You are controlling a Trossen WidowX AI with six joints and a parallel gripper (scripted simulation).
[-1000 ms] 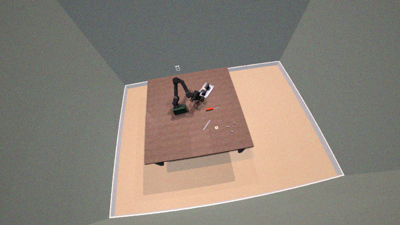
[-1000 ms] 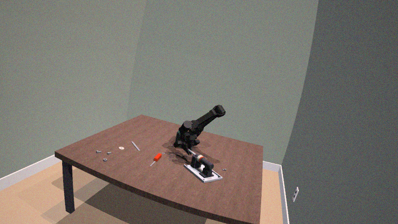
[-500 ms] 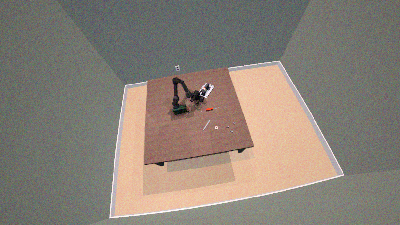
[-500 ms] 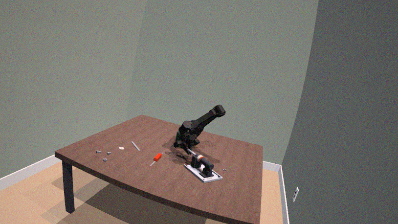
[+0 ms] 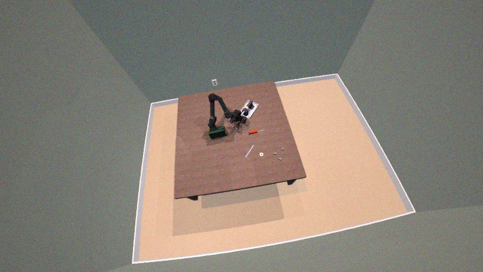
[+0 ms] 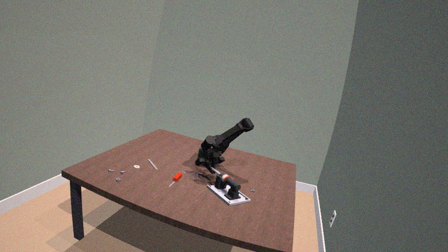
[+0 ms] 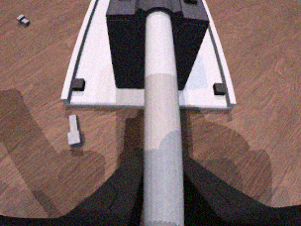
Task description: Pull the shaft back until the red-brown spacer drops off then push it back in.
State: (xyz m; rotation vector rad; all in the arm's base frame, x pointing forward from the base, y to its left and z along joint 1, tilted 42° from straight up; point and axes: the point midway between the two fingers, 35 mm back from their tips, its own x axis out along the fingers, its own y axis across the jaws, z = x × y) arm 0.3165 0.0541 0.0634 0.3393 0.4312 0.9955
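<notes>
My gripper tip is now 50 mm to the right of the shaft, 40 mm short of it and 20 mm below it. Also, from my gripper tip: red-brown spacer (100 mm to the left, 90 mm ahead, 20 mm above); orange-handled screwdriver (200 mm to the right, 140 mm ahead, 50 mm below).
</notes>
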